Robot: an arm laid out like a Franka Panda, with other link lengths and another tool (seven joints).
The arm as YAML. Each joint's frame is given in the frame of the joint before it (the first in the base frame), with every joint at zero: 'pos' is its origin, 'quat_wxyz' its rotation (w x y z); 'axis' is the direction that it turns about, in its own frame. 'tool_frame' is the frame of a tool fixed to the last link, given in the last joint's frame.
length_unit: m
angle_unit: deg
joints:
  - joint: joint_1
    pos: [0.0, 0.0, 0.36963]
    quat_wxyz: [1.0, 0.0, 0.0, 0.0]
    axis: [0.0, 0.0, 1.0]
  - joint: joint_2
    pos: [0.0, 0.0, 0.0]
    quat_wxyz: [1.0, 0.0, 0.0, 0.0]
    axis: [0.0, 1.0, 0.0]
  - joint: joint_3
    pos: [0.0, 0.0, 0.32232]
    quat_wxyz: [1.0, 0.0, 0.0, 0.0]
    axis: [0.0, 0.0, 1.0]
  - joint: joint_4
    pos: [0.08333, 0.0, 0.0]
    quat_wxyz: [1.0, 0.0, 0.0, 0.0]
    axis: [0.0, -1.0, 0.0]
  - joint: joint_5
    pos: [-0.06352, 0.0, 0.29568]
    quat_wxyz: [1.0, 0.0, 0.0, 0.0]
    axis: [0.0, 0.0, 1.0]
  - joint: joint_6
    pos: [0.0, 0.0, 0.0]
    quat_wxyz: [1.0, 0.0, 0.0, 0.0]
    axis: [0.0, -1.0, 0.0]
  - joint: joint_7
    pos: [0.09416, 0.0, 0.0]
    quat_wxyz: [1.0, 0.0, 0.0, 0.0]
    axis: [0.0, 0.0, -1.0]
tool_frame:
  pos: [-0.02, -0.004, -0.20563]
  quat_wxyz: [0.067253, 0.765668, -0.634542, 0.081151]
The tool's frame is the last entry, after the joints.
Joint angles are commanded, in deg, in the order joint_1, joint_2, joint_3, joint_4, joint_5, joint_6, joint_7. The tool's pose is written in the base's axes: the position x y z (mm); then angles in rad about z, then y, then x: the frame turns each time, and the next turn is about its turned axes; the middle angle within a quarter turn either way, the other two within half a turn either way. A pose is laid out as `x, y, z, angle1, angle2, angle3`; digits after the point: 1 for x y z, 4 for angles.
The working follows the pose.
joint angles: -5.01 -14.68 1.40 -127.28 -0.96 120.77 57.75
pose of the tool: 404.8, -12.8, 455.1, -2.4666, -0.1206, -3.0280
Where each joint sits with the arm in this pose, in the base's axes (m; each line is computed from the numbers above, not from the rounded line before):
joint_1: 0.0000 0.0000 0.3696
joint_2: 0.0000 0.0000 0.3696
joint_3: -0.0814 0.0071 0.6814
joint_4: -0.0009 0.0021 0.7025
joint_5: 0.2958 -0.0172 0.6475
joint_6: 0.2958 -0.0172 0.6475
joint_7: 0.3889 -0.0222 0.6609
the tool: 0.4048 -0.0128 0.4551

